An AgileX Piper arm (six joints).
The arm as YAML. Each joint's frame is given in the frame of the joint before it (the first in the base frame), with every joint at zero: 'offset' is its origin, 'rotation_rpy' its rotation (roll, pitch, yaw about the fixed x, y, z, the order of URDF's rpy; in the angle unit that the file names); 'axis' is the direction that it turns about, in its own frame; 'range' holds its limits. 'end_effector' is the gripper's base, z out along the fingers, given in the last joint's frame.
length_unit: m
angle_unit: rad
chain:
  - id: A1
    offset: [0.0, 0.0, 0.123]
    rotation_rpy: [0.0, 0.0, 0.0]
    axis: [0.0, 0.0, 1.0]
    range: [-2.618, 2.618]
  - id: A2
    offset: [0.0, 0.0, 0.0]
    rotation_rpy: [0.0, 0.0, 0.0]
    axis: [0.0, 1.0, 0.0]
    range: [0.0, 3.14]
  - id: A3
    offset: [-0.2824, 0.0, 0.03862]
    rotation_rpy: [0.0, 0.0, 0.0]
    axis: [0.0, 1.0, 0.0]
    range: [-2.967, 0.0]
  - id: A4
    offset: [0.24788, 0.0, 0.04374]
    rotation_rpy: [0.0, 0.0, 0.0]
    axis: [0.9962, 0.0, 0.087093]
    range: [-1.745, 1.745]
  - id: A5
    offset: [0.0, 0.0, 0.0]
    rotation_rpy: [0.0, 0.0, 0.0]
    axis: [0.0, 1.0, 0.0]
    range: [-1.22, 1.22]
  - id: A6
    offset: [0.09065, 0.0, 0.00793]
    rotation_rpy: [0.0, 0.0, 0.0]
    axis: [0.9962, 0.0, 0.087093]
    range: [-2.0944, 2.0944]
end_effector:
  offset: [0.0, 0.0, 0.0]
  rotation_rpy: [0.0, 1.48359, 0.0]
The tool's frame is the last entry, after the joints.
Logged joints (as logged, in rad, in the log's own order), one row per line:
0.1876, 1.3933, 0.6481, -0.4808, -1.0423, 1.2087
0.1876, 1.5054, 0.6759, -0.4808, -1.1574, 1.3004
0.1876, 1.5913, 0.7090, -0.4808, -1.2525, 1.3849
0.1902, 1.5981, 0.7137, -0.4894, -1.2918, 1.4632
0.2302, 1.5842, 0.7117, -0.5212, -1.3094, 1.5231
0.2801, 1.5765, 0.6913, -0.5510, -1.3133, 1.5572
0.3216, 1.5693, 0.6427, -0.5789, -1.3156, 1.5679
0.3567, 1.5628, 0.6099, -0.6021, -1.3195, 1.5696
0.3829, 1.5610, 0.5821, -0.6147, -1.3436, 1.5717
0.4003, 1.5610, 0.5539, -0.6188, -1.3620, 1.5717
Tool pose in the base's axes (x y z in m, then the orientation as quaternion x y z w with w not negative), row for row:
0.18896, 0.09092, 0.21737, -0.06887, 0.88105, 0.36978, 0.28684
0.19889, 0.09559, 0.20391, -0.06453, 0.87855, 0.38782, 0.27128
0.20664, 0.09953, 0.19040, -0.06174, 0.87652, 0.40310, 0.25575
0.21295, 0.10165, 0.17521, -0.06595, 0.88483, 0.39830, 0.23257
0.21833, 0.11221, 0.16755, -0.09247, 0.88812, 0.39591, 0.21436
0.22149, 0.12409, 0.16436, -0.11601, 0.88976, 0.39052, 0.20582
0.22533, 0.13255, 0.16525, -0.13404, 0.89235, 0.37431, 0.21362
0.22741, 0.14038, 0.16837, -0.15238, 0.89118, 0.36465, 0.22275
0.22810, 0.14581, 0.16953, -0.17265, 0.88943, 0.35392, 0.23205
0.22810, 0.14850, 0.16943, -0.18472, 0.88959, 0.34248, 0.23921
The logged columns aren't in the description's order. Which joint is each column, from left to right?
Columns, left to right: A1, A4, A5, A3, A6, A2.
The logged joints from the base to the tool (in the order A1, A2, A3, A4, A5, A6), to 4 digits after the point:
0.1876, 1.2087, -0.4808, 1.3933, 0.6481, -1.0423
0.1876, 1.3004, -0.4808, 1.5054, 0.6759, -1.1574
0.1876, 1.3849, -0.4808, 1.5913, 0.7090, -1.2525
0.1902, 1.4632, -0.4894, 1.5981, 0.7137, -1.2918
0.2302, 1.5231, -0.5212, 1.5842, 0.7117, -1.3094
0.2801, 1.5572, -0.5510, 1.5765, 0.6913, -1.3133
0.3216, 1.5679, -0.5789, 1.5693, 0.6427, -1.3156
0.3567, 1.5696, -0.6021, 1.5628, 0.6099, -1.3195
0.3829, 1.5717, -0.6147, 1.5610, 0.5821, -1.3436
0.4003, 1.5717, -0.6188, 1.5610, 0.5539, -1.3620

